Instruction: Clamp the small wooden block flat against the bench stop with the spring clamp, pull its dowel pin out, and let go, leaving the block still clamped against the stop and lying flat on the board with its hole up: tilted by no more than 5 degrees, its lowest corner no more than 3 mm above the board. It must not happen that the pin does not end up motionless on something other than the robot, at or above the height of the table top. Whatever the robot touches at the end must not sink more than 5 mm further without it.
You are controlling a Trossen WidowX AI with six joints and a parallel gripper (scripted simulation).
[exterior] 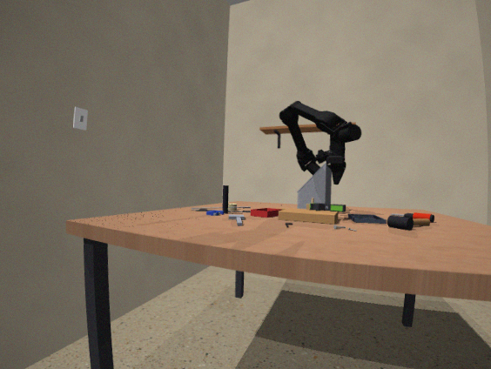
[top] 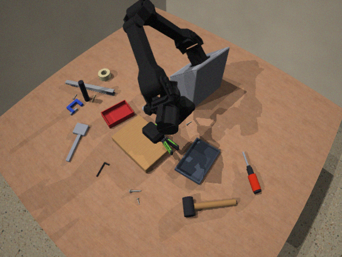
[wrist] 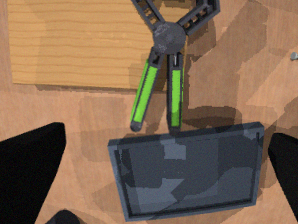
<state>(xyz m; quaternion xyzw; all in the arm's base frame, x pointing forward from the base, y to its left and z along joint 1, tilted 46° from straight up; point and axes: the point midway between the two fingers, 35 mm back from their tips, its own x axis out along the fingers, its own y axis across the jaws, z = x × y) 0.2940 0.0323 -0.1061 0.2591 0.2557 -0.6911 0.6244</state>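
Right now the dowel pin is 12 cm below my hand, 9 cm to the right of it and 1 cm behind it. Also, from my hand: small wooden block (13 cm below, 9 cm to the right, 1 cm behind); then wooden board (16 cm below, 9 cm to the right, 5 cm ahead); then bench stop (13 cm below, 9 cm to the right, 2 cm behind).
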